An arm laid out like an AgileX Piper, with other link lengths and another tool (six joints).
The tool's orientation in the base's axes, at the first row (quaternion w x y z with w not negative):
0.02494, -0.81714, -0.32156, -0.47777
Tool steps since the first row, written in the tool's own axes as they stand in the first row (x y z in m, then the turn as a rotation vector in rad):
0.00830, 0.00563, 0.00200, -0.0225, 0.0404, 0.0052
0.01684, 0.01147, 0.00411, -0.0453, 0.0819, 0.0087
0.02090, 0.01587, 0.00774, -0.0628, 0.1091, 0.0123
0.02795, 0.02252, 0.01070, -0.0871, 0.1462, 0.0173
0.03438, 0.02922, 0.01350, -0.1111, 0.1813, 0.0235
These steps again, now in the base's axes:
0.00742, 0.00040, 0.00703, 0.0186, -0.0415, -0.0100
0.01511, 0.00080, 0.01425, 0.0364, -0.0846, -0.0190
0.02167, 0.00061, 0.01669, 0.0482, -0.1136, -0.0276
0.02996, -0.00009, 0.02247, 0.0642, -0.1535, -0.0398
0.03795, -0.00119, 0.02786, 0.0802, -0.1911, -0.0530

